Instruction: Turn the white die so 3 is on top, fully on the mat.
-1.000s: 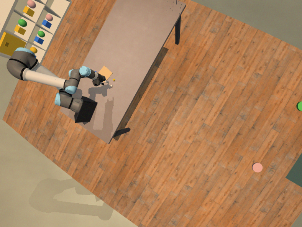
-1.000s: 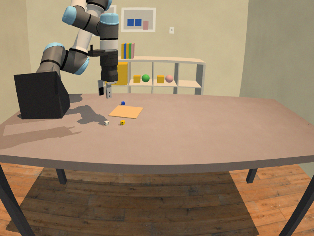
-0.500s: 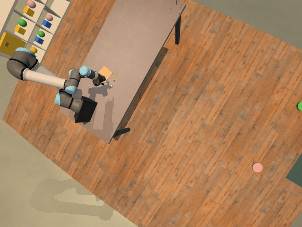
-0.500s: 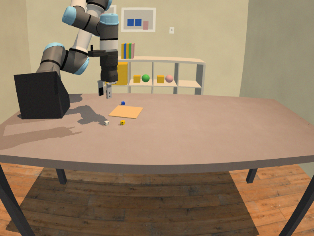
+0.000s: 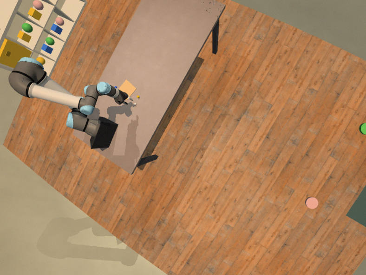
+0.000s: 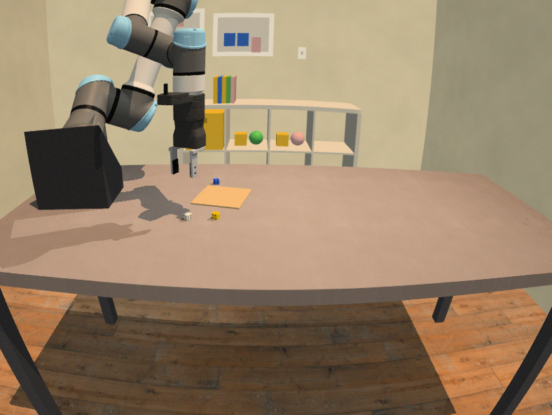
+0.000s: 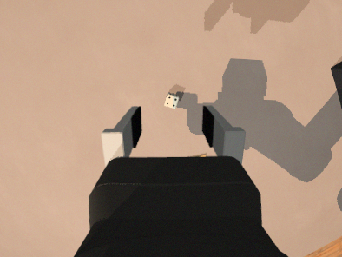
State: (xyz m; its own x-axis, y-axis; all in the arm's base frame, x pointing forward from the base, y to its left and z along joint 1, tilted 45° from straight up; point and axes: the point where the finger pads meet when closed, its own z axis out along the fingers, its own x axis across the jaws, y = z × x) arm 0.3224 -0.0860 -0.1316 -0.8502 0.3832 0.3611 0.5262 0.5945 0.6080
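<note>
My hand is 13 cm above the white die. Round my hand: yellow die (7 cm ahead, 1 cm to the left, 13 cm below); mat (9 cm ahead, 15 cm to the left, 13 cm below); blue die (7 cm ahead, 26 cm to the left, 13 cm below).
</note>
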